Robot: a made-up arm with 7 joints. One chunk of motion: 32 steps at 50 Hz.
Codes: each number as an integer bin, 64 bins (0 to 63) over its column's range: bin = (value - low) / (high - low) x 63, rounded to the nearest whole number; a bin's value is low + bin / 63 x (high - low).
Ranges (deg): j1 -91.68..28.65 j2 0..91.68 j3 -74.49..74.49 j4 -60.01..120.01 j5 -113..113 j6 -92.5..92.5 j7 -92.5..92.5
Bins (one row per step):
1: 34 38 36 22 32 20 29
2: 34 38 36 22 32 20 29
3: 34 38 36 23 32 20 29
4: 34 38 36 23 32 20 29
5: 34 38 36 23 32 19 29
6: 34 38 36 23 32 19 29
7: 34 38 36 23 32 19 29
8: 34 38 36 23 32 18 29
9: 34 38 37 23 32 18 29
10: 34 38 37 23 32 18 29
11: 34 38 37 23 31 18 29
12: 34 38 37 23 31 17 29
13: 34 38 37 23 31 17 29
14: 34 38 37 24 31 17 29
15: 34 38 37 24 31 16 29
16: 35 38 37 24 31 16 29
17: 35 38 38 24 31 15 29
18: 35 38 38 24 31 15 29
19: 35 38 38 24 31 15 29
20: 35 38 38 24 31 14 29
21: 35 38 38 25 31 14 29
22: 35 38 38 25 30 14 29
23: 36 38 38 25 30 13 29
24: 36 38 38 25 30 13 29
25: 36 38 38 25 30 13 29
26: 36 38 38 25 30 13 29
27: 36 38 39 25 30 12 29
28: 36 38 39 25 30 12 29
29: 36 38 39 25 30 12 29
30: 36 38 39 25 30 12 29
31: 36 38 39 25 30 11 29
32: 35 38 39 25 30 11 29
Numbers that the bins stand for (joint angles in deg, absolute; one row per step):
1: -26.74 55.30 10.64 2.85 1.79 -33.77 -7.34
2: -26.74 55.30 10.64 2.85 1.79 -33.77 -7.34
3: -26.74 55.30 10.64 5.71 1.79 -33.77 -7.34
4: -26.74 55.30 10.64 5.71 1.79 -33.77 -7.34
5: -26.74 55.30 10.64 5.71 1.79 -36.71 -7.34
6: -26.74 55.30 10.64 5.71 1.79 -36.71 -7.34
7: -26.74 55.30 10.64 5.71 1.79 -36.71 -7.34
8: -26.74 55.30 10.64 5.71 1.79 -39.64 -7.34
9: -26.74 55.30 13.01 5.71 1.79 -39.64 -7.34
10: -26.74 55.30 13.01 5.71 1.79 -39.64 -7.34
11: -26.74 55.30 13.01 5.71 -1.79 -39.64 -7.34
12: -26.74 55.30 13.01 5.71 -1.79 -42.58 -7.34
13: -26.74 55.30 13.01 5.71 -1.79 -42.58 -7.34
14: -26.74 55.30 13.01 8.57 -1.79 -42.58 -7.34
15: -26.74 55.30 13.01 8.57 -1.79 -45.52 -7.34
16: -24.83 55.30 13.01 8.57 -1.79 -45.52 -7.34
17: -24.83 55.30 15.37 8.57 -1.79 -48.45 -7.34
18: -24.83 55.30 15.37 8.57 -1.79 -48.45 -7.34
19: -24.83 55.30 15.37 8.57 -1.79 -48.45 -7.34
20: -24.83 55.30 15.37 8.57 -1.79 -51.39 -7.34
21: -24.83 55.30 15.37 11.43 -1.79 -51.39 -7.34
22: -24.83 55.30 15.37 11.43 -5.38 -51.39 -7.34
23: -22.92 55.30 15.37 11.43 -5.38 -54.33 -7.34
24: -22.92 55.30 15.37 11.43 -5.38 -54.33 -7.34
25: -22.92 55.30 15.37 11.43 -5.38 -54.33 -7.34
26: -22.92 55.30 15.37 11.43 -5.38 -54.33 -7.34
27: -22.92 55.30 17.74 11.43 -5.38 -57.26 -7.34
28: -22.92 55.30 17.74 11.43 -5.38 -57.26 -7.34
29: -22.92 55.30 17.74 11.43 -5.38 -57.26 -7.34
30: -22.92 55.30 17.74 11.43 -5.38 -57.26 -7.34
31: -22.92 55.30 17.74 11.43 -5.38 -60.20 -7.34
32: -24.83 55.30 17.74 11.43 -5.38 -60.20 -7.34

